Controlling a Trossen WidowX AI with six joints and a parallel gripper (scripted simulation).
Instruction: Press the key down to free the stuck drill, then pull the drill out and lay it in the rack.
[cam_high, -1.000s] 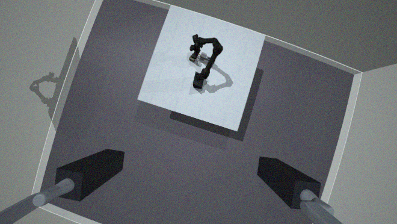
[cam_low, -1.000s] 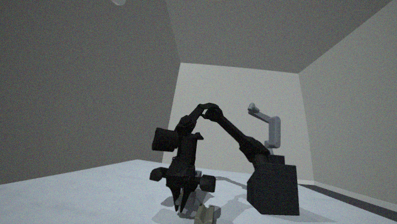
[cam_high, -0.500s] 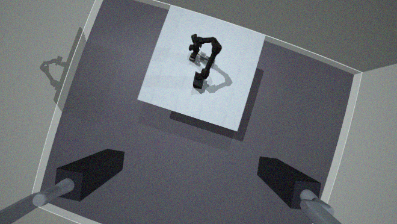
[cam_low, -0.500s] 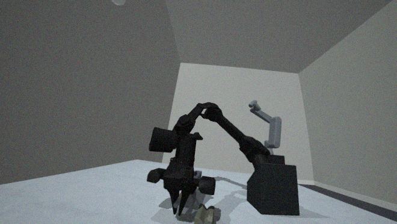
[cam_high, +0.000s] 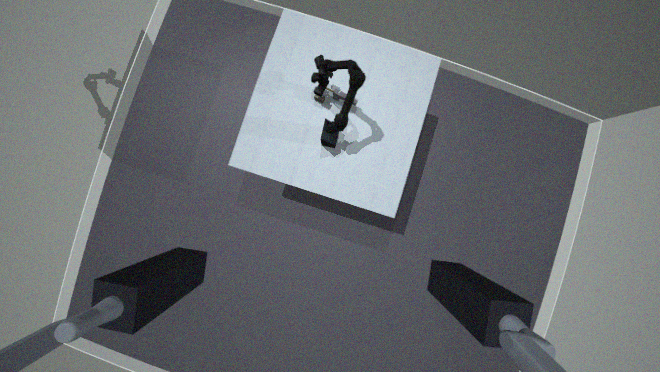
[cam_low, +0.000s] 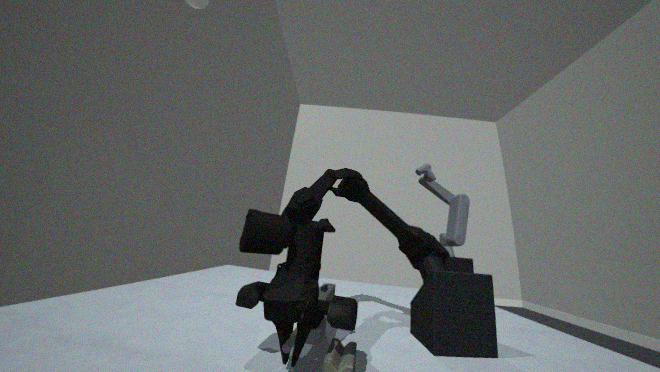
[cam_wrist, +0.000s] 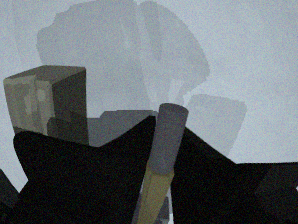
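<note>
Now: gripper tip 10 mm past the drill, 40 mm to the left of it and 40 mm below it. Round my gripper tip: dark key: 70 mm behind, 190 mm to the right, 40 mm above; then olive rack: 70 mm behind, 20 mm to the left, 10 mm above; then long grey block: 60 mm behind, 160 mm to the right, 40 mm above.
</note>
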